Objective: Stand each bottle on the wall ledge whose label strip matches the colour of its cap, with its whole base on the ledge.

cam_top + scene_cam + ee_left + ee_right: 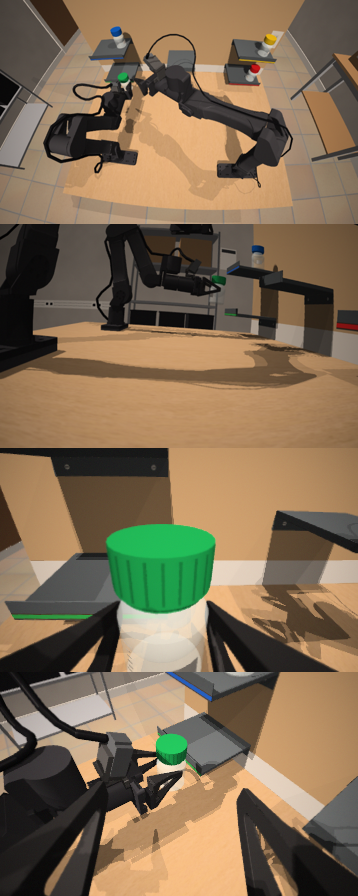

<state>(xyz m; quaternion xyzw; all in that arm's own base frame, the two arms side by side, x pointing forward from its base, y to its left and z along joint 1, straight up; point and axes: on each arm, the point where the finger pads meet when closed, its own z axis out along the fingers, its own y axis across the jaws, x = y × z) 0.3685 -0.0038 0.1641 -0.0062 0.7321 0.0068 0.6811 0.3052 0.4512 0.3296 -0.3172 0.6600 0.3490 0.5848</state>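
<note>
Right now the blue-capped bottle is 18 cm ahead of my left hand, 5 cm to the left of it and 16 cm above it. Round my left hand: green-capped bottle (1 cm below); yellow-capped bottle (19 cm ahead, 73 cm to the right, 16 cm above); red-capped bottle (19 cm ahead, 73 cm to the right, 3 cm below).
</note>
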